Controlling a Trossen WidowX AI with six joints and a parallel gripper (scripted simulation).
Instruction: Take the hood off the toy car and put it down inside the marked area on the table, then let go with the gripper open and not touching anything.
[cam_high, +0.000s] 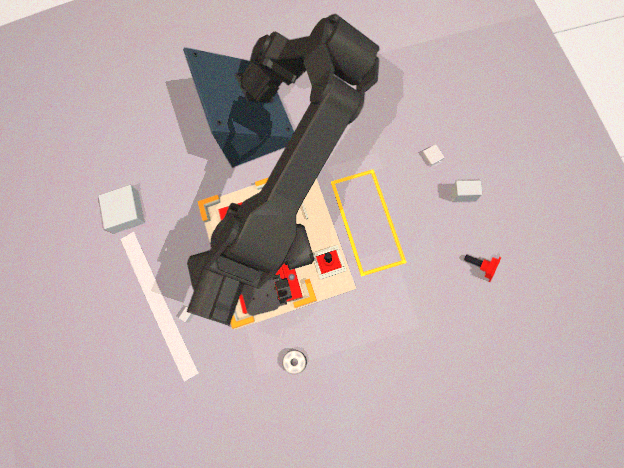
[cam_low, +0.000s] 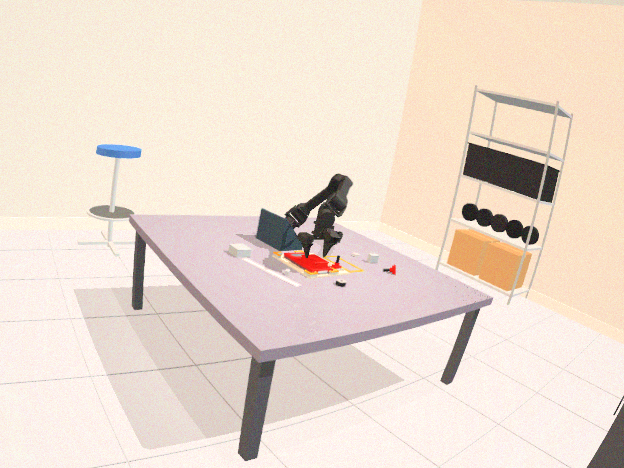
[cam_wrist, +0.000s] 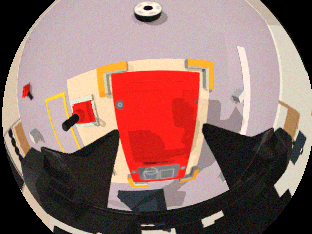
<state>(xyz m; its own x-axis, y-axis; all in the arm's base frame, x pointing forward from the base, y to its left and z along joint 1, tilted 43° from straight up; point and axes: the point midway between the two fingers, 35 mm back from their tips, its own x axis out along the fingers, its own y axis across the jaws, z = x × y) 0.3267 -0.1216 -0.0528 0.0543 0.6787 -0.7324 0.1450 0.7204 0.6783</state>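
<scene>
My gripper tip is now 1 cm above the hood. The rest, counted from my gripper tip: white strip: 20 cm to the right, 5 cm below, 4 cm behind.
</scene>
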